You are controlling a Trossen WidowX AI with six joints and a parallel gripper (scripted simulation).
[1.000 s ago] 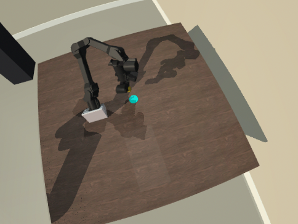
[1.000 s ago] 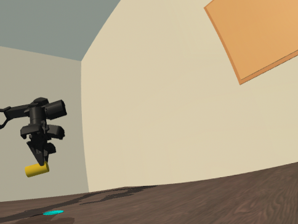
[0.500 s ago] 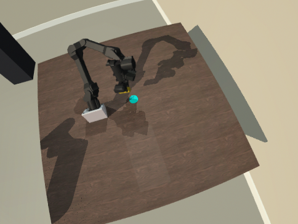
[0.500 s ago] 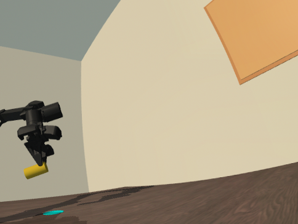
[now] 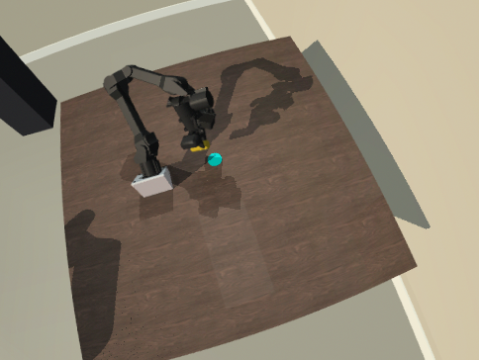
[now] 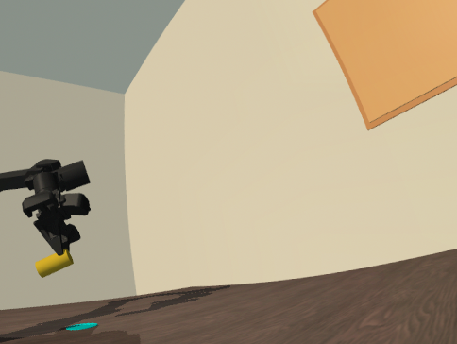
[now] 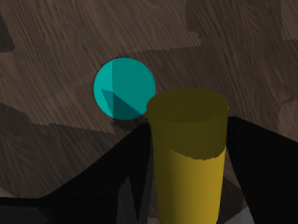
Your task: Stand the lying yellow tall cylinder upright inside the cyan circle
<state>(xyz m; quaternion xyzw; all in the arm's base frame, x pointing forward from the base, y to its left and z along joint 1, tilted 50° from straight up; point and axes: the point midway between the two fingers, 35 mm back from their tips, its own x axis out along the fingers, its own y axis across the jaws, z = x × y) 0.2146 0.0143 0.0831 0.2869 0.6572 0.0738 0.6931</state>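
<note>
Now: gripper tip 2 cm short of the cyan circle and 13 cm above it. The rest, counted from my gripper tip: yellow tall cylinder 2 cm behind, 1 cm below.
</note>
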